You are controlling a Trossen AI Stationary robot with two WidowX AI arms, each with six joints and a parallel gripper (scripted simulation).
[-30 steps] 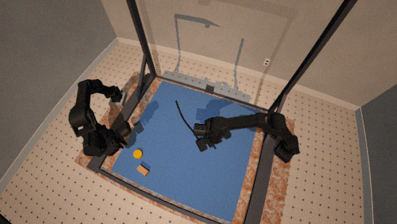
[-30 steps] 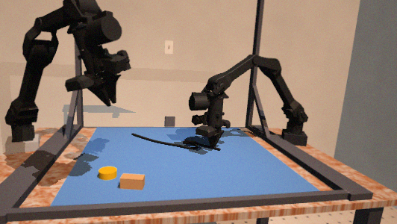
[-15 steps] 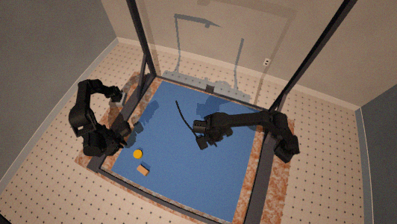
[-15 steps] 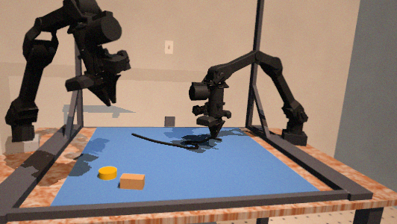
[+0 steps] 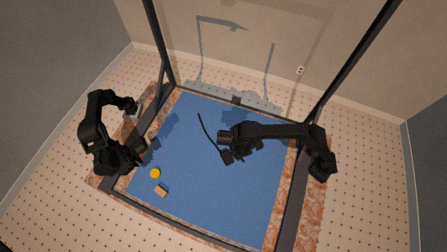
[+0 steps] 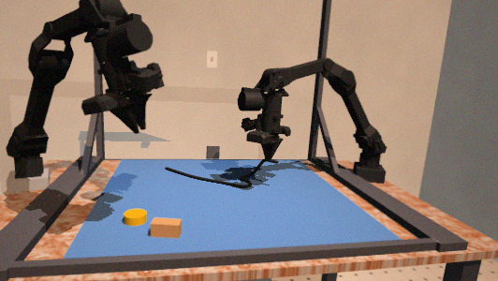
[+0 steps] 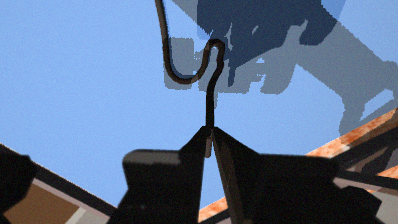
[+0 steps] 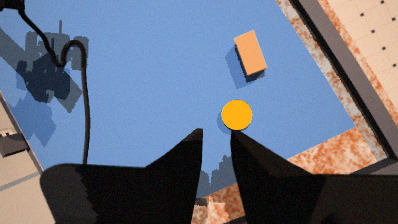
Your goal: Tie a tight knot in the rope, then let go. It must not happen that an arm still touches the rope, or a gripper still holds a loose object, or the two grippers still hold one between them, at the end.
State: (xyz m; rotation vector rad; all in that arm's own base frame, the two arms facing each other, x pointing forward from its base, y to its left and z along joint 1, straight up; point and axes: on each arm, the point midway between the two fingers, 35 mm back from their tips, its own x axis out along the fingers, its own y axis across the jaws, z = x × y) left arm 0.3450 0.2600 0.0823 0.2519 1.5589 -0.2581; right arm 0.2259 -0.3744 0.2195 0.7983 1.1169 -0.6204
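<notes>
Now: the blue mat 20 mm ahead of my left hand, 130 mm to the right of it and 120 mm below it. Also, from my left hand: yellow disc: 200 mm ahead, 380 mm to the right, 110 mm below; orange block: 270 mm ahead, 310 mm to the right, 100 mm below.
</notes>
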